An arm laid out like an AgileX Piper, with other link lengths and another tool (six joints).
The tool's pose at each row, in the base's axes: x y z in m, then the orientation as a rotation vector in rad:
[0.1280 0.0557 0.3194 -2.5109 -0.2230 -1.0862]
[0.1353 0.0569 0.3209 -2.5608 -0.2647 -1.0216]
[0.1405 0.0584 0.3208 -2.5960 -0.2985 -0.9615]
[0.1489 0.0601 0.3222 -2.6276 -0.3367 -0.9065]
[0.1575 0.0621 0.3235 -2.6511 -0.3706 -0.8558]
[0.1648 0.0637 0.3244 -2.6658 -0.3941 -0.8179]
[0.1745 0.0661 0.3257 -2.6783 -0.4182 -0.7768]
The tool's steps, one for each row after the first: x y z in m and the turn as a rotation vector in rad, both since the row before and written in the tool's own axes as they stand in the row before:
[0.0061 0.0006 0.0044 -0.0114 -0.0624 -0.0232]
[0.0037 0.0002 0.0039 -0.0037 -0.0533 -0.0162]
[0.0073 0.0007 0.0046 -0.0034 -0.0493 -0.0201]
[0.0076 0.0007 0.0045 0.0004 -0.0433 -0.0170]
[0.0065 0.0008 0.0037 0.0019 -0.0312 -0.0112]
[0.0089 0.0009 0.0047 0.0043 -0.0326 -0.0108]

